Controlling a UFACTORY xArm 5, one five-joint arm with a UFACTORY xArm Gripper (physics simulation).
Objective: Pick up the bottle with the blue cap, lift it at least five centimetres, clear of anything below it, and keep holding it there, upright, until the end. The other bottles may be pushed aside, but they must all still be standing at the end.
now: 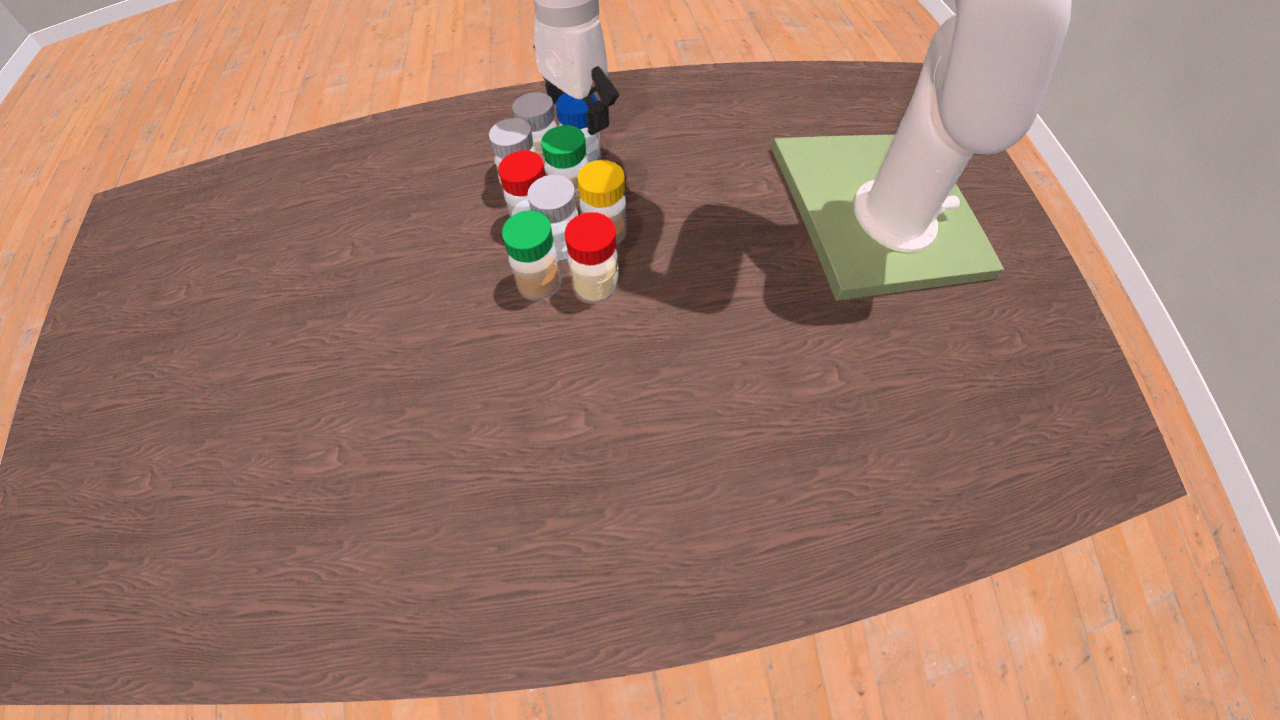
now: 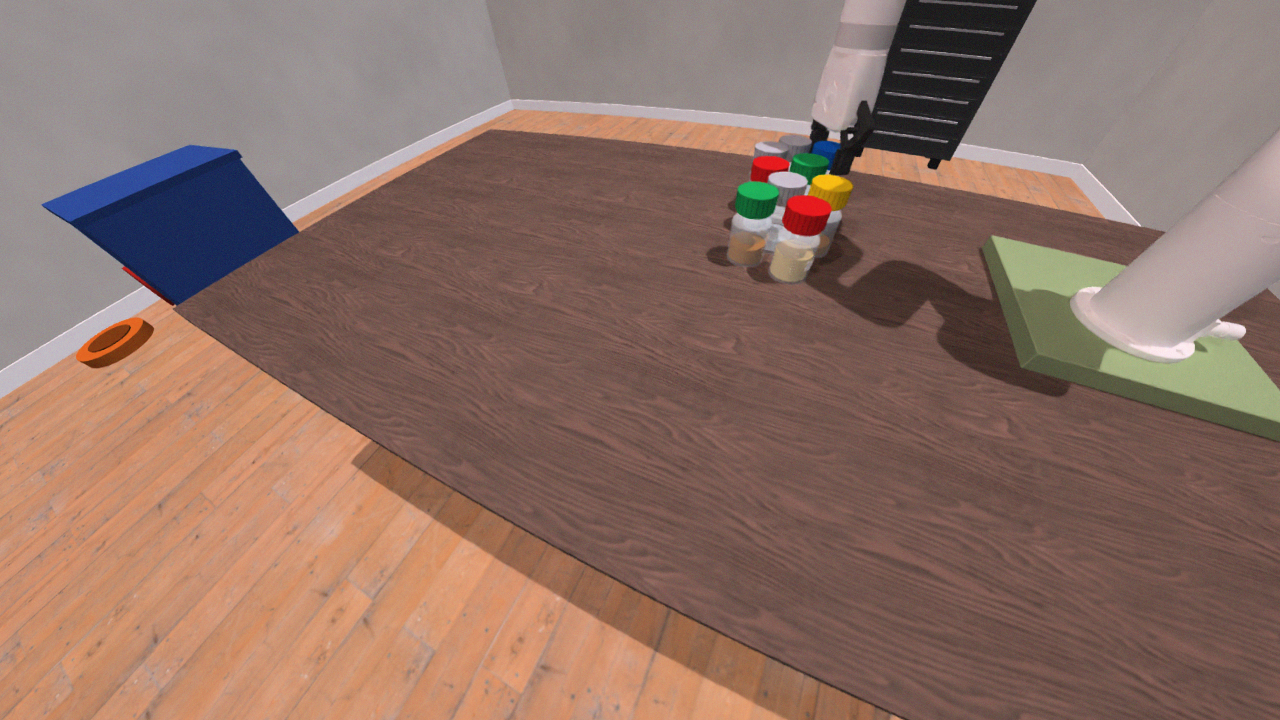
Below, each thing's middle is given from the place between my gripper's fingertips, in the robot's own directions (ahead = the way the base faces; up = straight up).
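The yellow-capped bottle (image 1: 601,183) sits 160 mm to the left of my hand, 10 mm ahead of it and 20 mm below it. With the dark red-capped bottle (image 1: 518,170), I find it 90 mm ahead of my hand, 110 mm to the left of it and 20 mm below it. The blue-capped bottle (image 1: 570,111) is 10 mm to the left of my hand and 20 mm below it.
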